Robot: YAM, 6 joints.
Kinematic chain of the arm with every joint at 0, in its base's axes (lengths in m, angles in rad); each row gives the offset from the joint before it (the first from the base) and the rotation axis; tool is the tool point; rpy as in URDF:
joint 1: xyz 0 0 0.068 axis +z
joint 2: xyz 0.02 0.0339 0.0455 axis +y
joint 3: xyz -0.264 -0.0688 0 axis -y
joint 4: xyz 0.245 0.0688 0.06 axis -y
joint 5: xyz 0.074 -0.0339 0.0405 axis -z
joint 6: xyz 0.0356 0 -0.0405 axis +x
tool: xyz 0 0 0 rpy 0 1.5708 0
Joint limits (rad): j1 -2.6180..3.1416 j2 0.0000..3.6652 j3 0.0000..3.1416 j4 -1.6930..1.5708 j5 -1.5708..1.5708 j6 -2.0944..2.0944
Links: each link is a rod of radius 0.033 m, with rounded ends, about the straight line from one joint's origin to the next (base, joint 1, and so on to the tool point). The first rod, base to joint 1, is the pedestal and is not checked.
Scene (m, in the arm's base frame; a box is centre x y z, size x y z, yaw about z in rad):
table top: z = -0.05
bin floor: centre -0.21 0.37 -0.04 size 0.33 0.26 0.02 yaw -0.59
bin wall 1: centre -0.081 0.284 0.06 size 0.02 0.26 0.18 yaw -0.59
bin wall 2: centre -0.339 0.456 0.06 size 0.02 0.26 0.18 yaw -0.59
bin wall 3: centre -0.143 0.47 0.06 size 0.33 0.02 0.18 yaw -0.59
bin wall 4: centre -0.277 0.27 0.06 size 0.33 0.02 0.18 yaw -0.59
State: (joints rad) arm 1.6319 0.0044 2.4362 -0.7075 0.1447 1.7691
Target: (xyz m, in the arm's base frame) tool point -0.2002 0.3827 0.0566
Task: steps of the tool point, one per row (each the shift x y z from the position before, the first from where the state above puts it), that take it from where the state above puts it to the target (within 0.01 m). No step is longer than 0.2 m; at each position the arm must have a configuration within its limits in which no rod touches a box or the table.
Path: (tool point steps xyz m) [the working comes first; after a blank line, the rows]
Joints at the target: 2.0602 2.3444 1.5279 -0.6081 0.0903 1.7691
Straight joint move there: clear.

1: 0.0121 0.1193 0.1538
2: -0.0077 0.1622 0.0995
3: -0.0294 0.1797 0.0342
4: -0.0472 0.1708 -0.0324
5: -0.0560 0.1384 -0.0912
6: -0.0534 0.0890 -0.1341
7: -0.0388 0.0317 -0.1557
8: -0.0146 -0.0240 -0.1543

